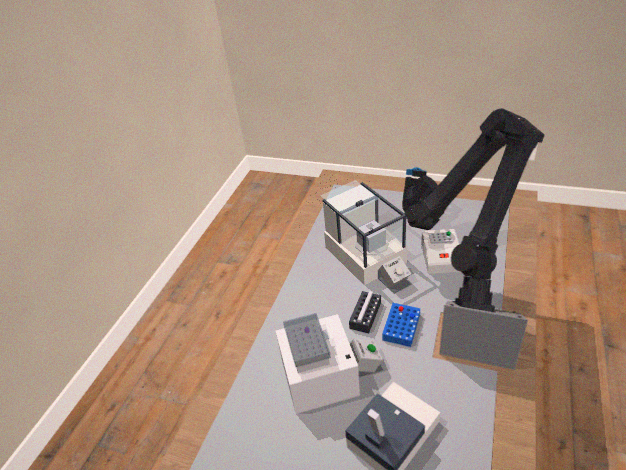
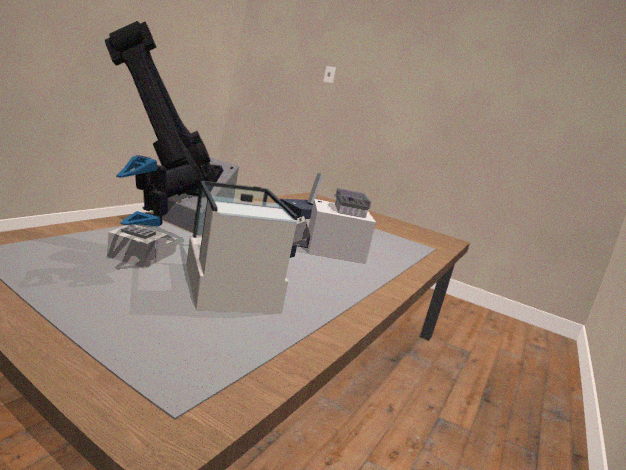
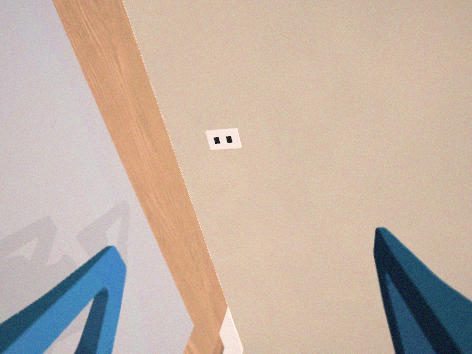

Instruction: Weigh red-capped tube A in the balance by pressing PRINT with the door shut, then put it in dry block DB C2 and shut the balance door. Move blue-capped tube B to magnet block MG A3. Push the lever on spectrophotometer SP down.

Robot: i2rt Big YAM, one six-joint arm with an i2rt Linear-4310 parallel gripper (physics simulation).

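My gripper (image 1: pixel 415 172) (image 2: pixel 119 199) (image 3: pixel 240 248) is open and empty, raised beside the balance. The balance (image 1: pixel 345 257) (image 2: pixel 242 263) has a glass chamber; a pale panel with a black handle (image 1: pixel 359 203) (image 2: pixel 246 197) covers the rear of its top. I cannot tell whether the door is fully open. Red-capped tube A (image 1: pixel 400 308) and blue-capped tube B (image 1: pixel 412 315) stand in the blue rack (image 1: pixel 386 336). A black block with a white strip, seemingly MG (image 1: pixel 365 309), is beside it. The dry block, seemingly DB (image 1: pixel 435 263) (image 2: pixel 121 245), has a red display. The SP lever (image 1: pixel 375 422) (image 2: pixel 315 187) is up.
A white box (image 1: pixel 326 389) (image 2: pixel 339 237) bears a grey rack (image 1: pixel 308 344) (image 2: pixel 352 201) with a purple cap. A small box with a green button (image 1: pixel 371 348) stands beside it. The balance's control panel (image 1: pixel 391 271) faces the blue rack. A wall socket (image 3: pixel 223 139) shows beyond the table edge (image 3: pixel 145 160).
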